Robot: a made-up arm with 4 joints. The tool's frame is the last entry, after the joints.
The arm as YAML. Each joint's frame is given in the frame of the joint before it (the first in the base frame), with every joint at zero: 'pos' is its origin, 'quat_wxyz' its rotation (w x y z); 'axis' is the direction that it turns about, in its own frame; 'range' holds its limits. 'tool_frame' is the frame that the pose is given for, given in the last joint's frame.
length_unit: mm
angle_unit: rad
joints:
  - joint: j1
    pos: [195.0, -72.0, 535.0]
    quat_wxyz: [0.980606, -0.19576, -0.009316, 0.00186]
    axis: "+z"
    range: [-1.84, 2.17]
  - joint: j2
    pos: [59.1, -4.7, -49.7]
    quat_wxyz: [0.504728, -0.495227, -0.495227, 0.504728]
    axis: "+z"
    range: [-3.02, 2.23]
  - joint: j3
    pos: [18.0, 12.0, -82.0]
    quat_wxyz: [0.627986, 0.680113, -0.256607, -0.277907]
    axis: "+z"
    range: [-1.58, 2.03]
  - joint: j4
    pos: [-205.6, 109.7, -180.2]
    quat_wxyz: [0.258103, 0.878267, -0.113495, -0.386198]
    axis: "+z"
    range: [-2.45, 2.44]
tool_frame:
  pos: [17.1, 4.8, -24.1]
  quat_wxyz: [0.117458, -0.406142, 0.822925, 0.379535]
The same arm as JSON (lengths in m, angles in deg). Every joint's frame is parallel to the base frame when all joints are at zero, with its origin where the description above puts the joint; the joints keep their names.
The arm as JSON. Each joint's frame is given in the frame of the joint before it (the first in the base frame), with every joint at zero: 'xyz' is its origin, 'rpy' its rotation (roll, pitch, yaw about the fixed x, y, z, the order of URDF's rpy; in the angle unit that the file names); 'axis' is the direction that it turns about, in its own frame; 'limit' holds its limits. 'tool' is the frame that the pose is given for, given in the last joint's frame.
{"units": {"length": "m", "angle": "deg"}, "joints": [
  {"name": "j1", "type": "revolute", "origin": {"xyz": [0.195, -0.072, 0.535], "rpy": [0.0, 0.0, 0.0]}, "axis": [-0.019, 0.383893, 0.923182], "limit": {"lower": -105.42, "upper": 124.33}},
  {"name": "j2", "type": "revolute", "origin": {"xyz": [0.06, -0.023, -0.043], "rpy": [0.0, 0.0, 0.0]}, "axis": "-x", "limit": {"lower": -173.03, "upper": 127.77}},
  {"name": "j3", "type": "revolute", "origin": {"xyz": [0.082, 0.012, -0.018], "rpy": [0.0, 0.0, 0.0]}, "axis": [0.056802, -0.37341, 0.925926], "limit": {"lower": -90.53, "upper": 116.31}},
  {"name": "j4", "type": "revolute", "origin": {"xyz": [-0.131, -0.12, -0.235], "rpy": [0.0, 0.0, 0.0]}, "axis": [0.291187, -0.482179, -0.826264], "limit": {"lower": -140.37, "upper": 139.8}}
], "tool": {"origin": {"xyz": [0.004, 0.025, 0.016], "rpy": [-0.14, -22.75, -169.39]}}}

